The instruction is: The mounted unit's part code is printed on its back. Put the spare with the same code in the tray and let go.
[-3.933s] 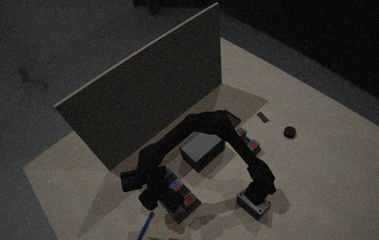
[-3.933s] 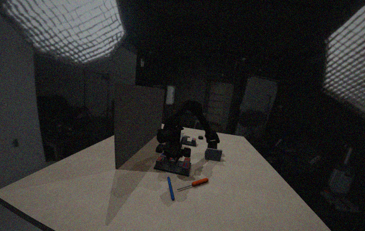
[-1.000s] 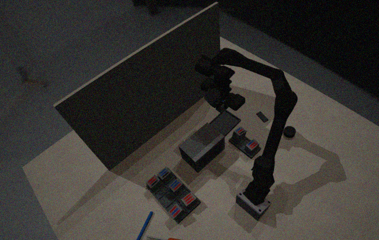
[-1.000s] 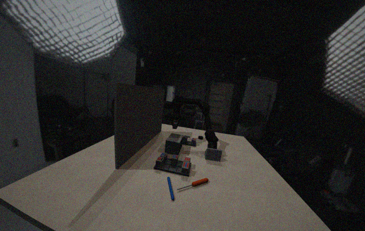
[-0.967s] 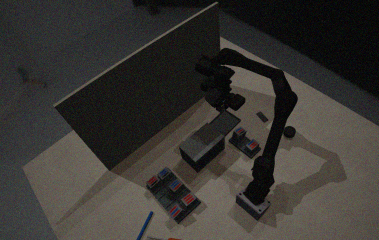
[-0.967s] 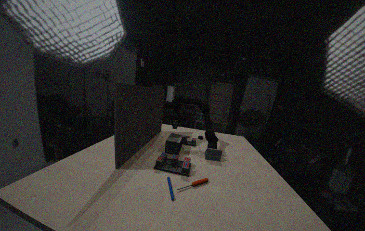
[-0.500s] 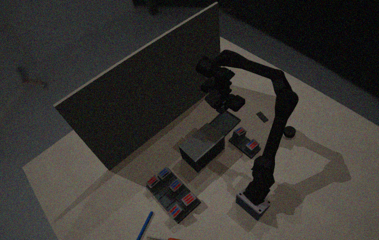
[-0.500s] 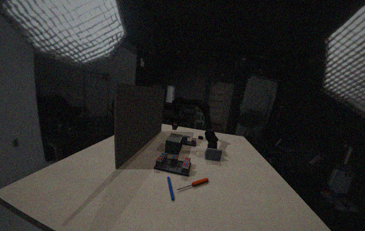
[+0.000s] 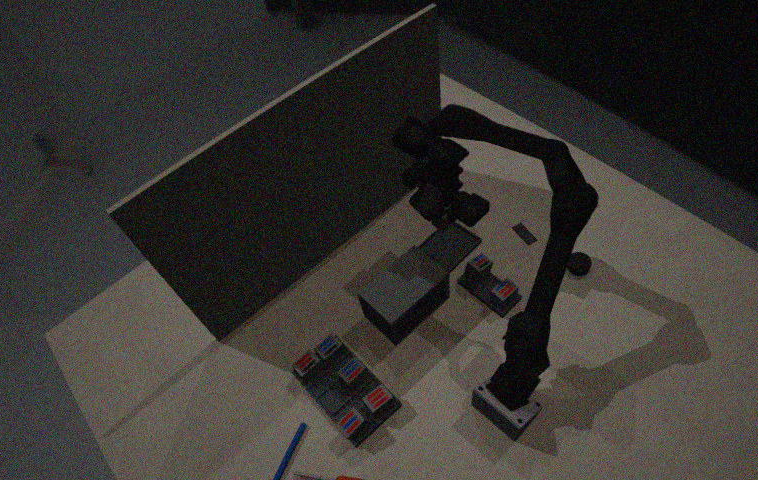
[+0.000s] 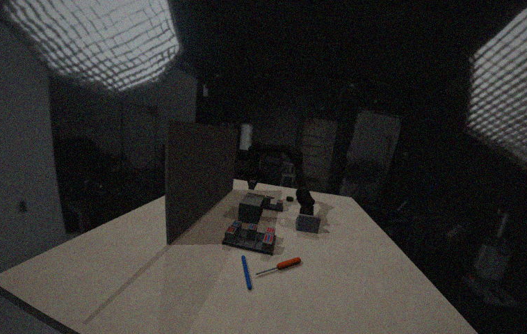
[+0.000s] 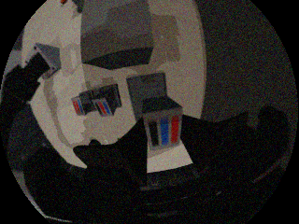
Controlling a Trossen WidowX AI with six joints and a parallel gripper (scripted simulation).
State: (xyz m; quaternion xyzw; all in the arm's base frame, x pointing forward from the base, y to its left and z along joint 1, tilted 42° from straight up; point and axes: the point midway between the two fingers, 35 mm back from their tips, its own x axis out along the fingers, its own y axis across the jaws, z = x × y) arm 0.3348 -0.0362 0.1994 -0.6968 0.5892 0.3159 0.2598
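Right now my gripper tip is 100 mm above the flat grey tray. The rest, counted from my gripper tip: dark wall panel (180 mm to the left, 170 mm ahead, 120 mm above); black tape roll (240 mm behind, 180 mm to the right, 100 mm below); mounted unit (170 mm to the left, 60 mm below, 60 mm behind).
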